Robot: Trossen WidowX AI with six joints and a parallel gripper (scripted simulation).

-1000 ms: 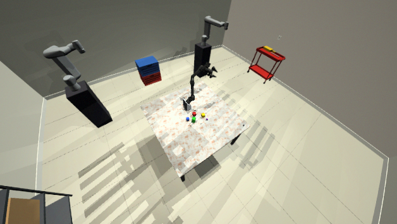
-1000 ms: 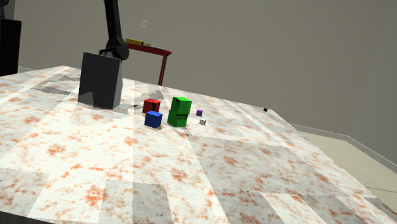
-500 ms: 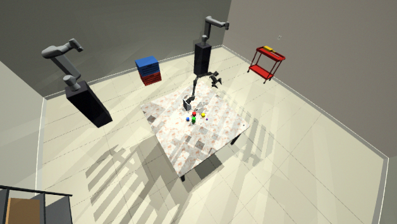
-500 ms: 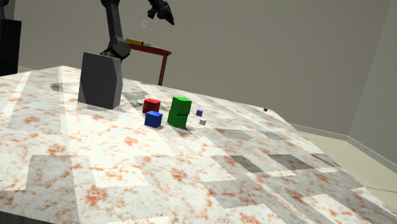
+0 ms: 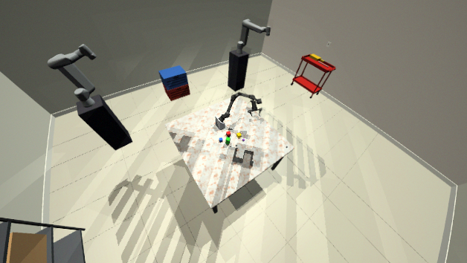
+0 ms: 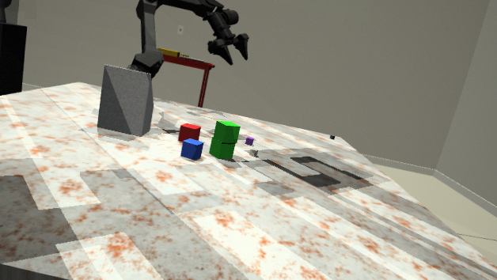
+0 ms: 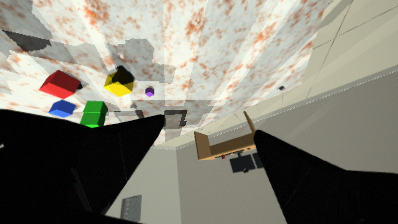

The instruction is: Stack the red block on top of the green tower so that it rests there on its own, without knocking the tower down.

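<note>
The red block is 34 cm to the right of my gripper tip, 23 cm below it and 13 cm behind it. The rest, counted from my gripper tip: white block (36 cm to the right, 24 cm below, 7 cm ahead); yellow block (25 cm to the right, 23 cm below, 2 cm behind); small purple block (24 cm to the right, 24 cm below, 7 cm ahead).
</note>
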